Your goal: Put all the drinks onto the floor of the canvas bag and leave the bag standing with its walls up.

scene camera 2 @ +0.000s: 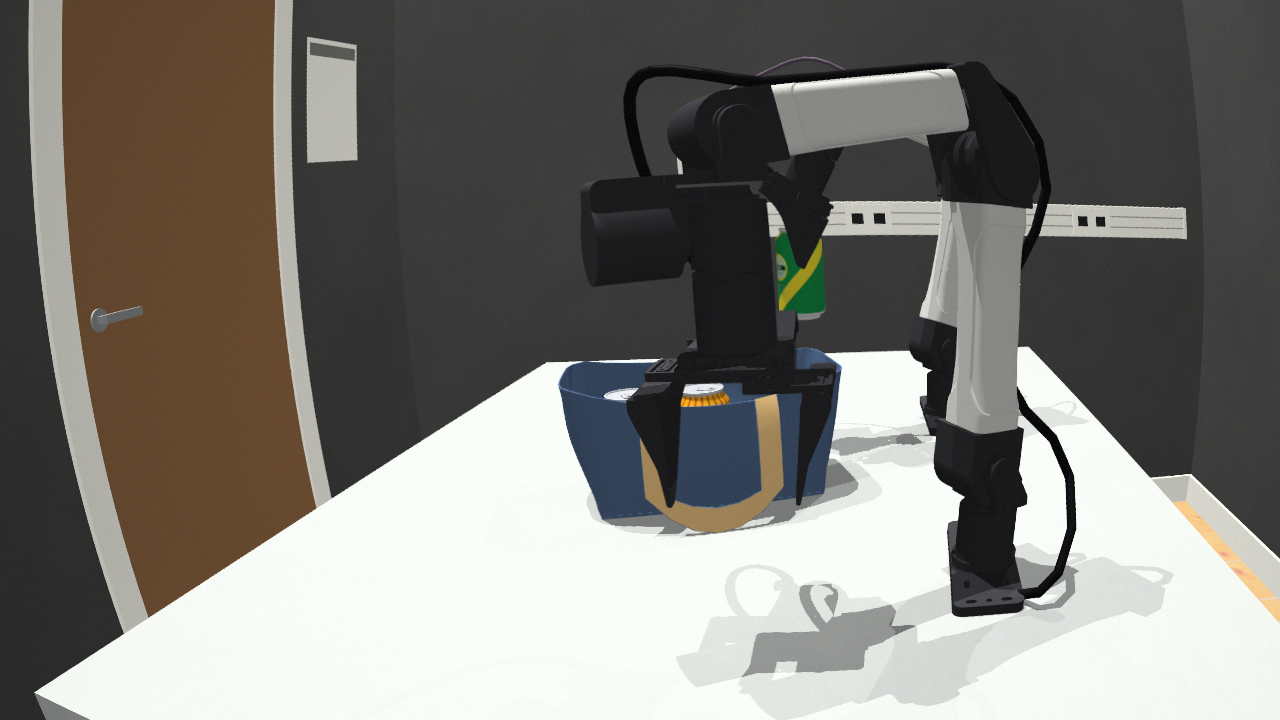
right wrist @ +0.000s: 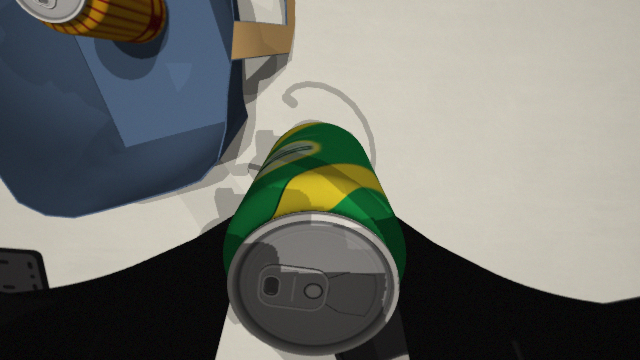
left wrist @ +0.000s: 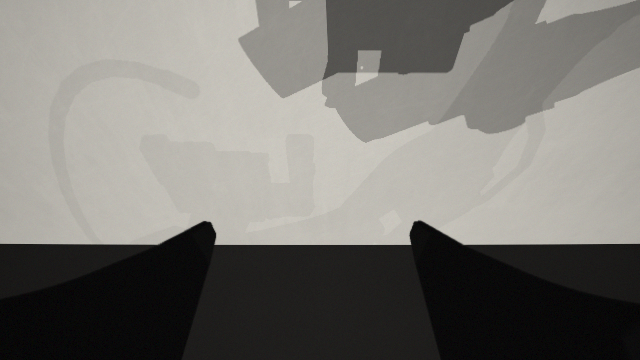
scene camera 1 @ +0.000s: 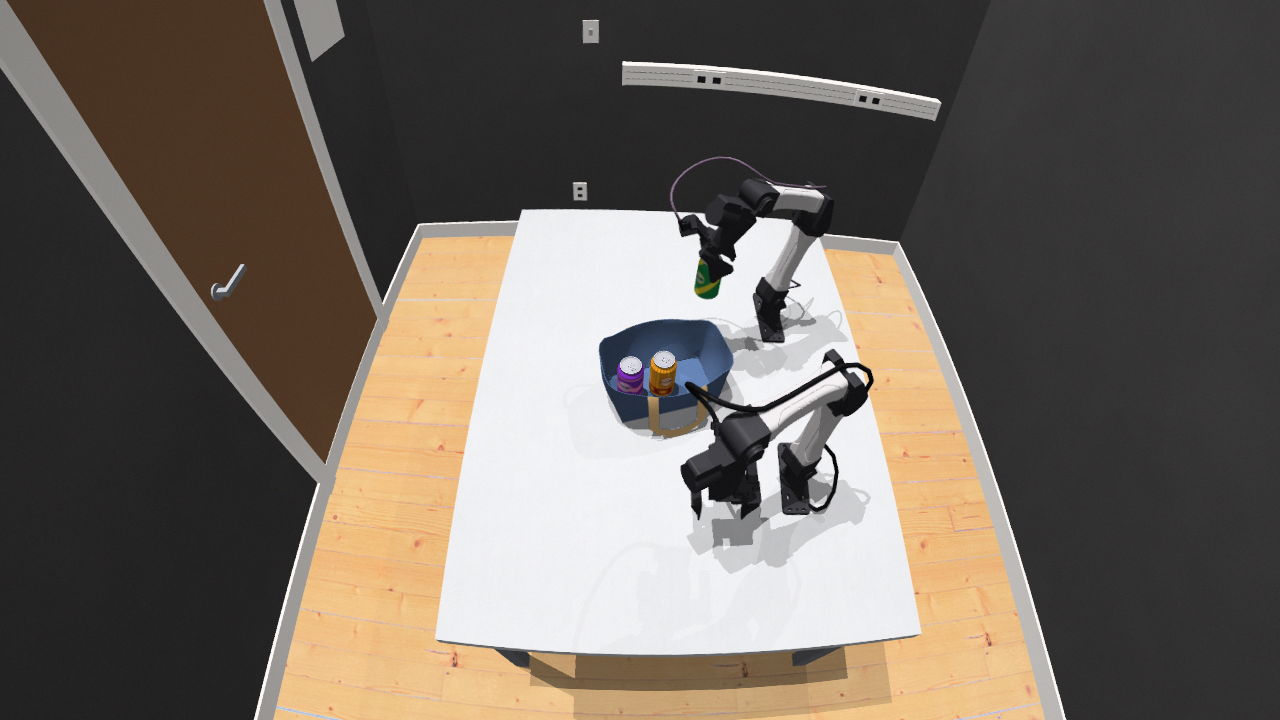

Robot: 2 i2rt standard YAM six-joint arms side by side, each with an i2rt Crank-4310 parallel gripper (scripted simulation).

Labels:
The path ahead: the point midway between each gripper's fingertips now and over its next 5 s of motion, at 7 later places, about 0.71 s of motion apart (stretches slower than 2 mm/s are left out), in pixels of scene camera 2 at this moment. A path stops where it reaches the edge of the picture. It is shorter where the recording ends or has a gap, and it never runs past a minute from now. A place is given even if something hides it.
The left gripper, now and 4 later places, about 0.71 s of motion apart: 735, 505; 657, 469; 569, 351; 566, 220; 559, 196
The right gripper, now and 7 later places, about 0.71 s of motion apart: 800, 264; 801, 264; 794, 269; 786, 271; 786, 271; 774, 279; 767, 278; 770, 291

